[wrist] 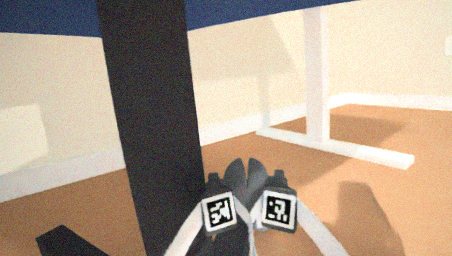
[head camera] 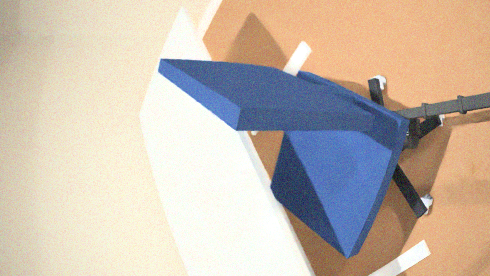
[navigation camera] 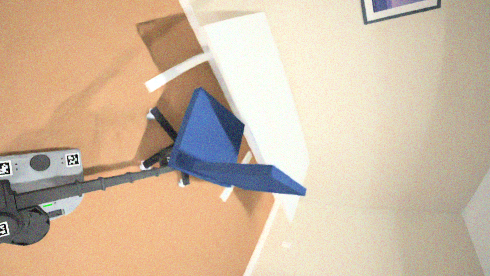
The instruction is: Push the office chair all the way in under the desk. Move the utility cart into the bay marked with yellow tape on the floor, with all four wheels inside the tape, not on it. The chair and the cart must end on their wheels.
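Frame: origin at the robot's base, x left, y back, z up, level; metres.
Seen in the pictures: gripper, fingertip midpoint: (wrist: 245, 177); robot's base, link origin: (navigation camera: 40, 161).
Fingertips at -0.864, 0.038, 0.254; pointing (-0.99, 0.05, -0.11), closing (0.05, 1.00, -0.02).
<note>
Offsets run from my fingertips to a thing's top centre, as dx, dy, dz. "spot": to the spot under its first point. Level surfaces: height alone.
The office chair {spot: +0.109, -0.006, +0.216} (head camera: 345, 145) (navigation camera: 205, 135) has a blue seat and backrest and stands upright on its black wheeled base. Part of its seat is in shadow, with one corner at the edge of the white desk {dz +0.467} (head camera: 200, 190) (navigation camera: 265, 95); the backrest overlaps the desk in the head and navigation views. In the wrist view the black chair column {spot: +0.045, -0.050, +0.064} (wrist: 150, 110) rises just left of my gripper (wrist: 245, 177). The gripper's fingertips are together, with nothing seen between them. The chair hides the gripper in the head and navigation views. The utility cart and yellow tape do not show.
A white desk leg {spot: -0.735, +0.357, +0.040} (wrist: 316, 75) stands on a long foot (wrist: 370, 152) beyond the gripper, to the right. Desk feet also show in the head view (head camera: 412, 255) and navigation view (navigation camera: 165, 80). Walls meet behind the desk. My arm (head camera: 450, 104) (navigation camera: 95, 184) reaches to the chair's base.
</note>
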